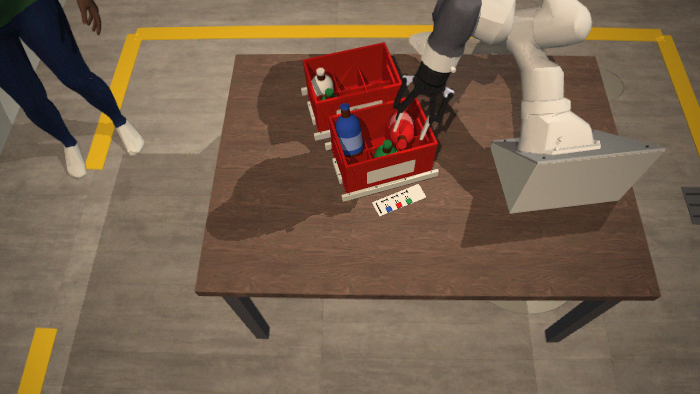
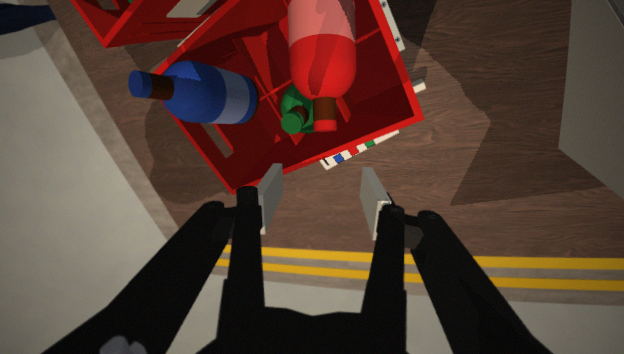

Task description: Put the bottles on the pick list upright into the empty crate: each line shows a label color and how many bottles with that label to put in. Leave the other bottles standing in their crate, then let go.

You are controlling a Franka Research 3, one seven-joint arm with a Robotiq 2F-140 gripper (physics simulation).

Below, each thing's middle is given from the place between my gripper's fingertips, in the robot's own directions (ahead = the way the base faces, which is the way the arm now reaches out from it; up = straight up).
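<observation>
The pick list (image 1: pixel 412 194) is 250 mm below my hand, 20 mm ahead of it and 70 mm to the left of it. Then I consider the blue bottle (image 1: pixel 348 129): my hand is 100 mm above it, 160 mm short of it and 80 mm to the left of it.
</observation>
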